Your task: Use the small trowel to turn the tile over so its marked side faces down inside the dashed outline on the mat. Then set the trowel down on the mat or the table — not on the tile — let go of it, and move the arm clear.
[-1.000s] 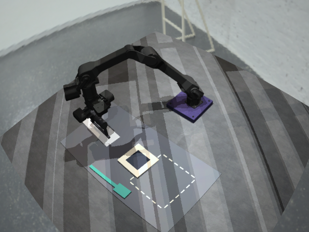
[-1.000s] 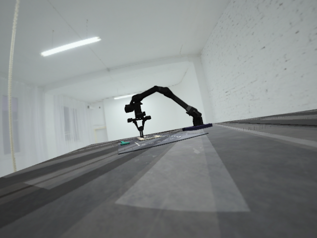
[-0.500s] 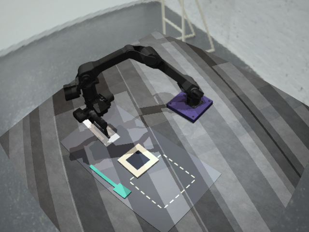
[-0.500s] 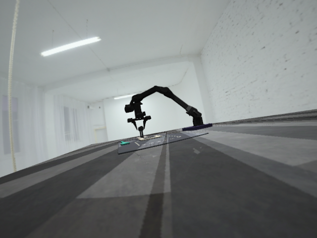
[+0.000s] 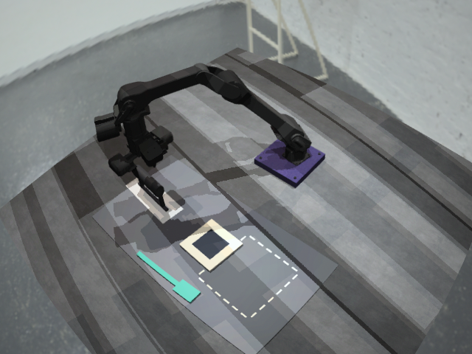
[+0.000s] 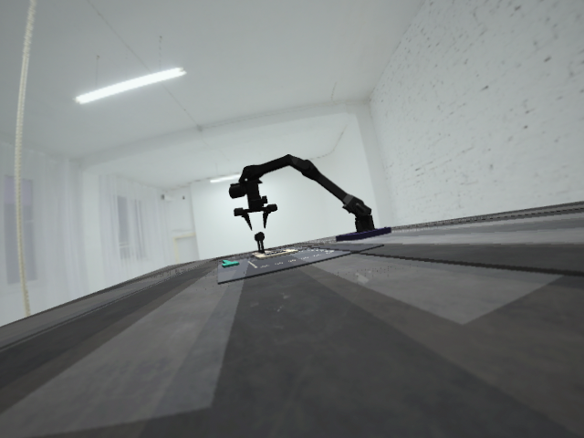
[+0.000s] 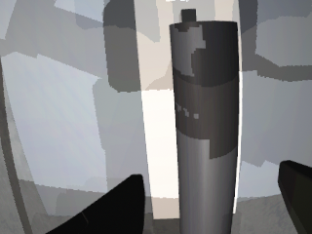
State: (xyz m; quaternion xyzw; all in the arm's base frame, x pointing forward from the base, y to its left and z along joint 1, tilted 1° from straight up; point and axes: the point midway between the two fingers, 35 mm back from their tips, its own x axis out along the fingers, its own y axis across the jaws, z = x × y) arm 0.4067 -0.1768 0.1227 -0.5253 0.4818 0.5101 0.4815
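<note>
Now: gripper tip 70 mm above the black-handled trowel and 20 mm to the right of it. Also, from my gripper tip: tile (250 mm to the left, 100 mm below, 20 mm behind); then teal trowel (270 mm to the left, 120 mm ahead, 100 mm below); then grey mat (230 mm to the left, 120 mm below, 10 mm behind).
</note>
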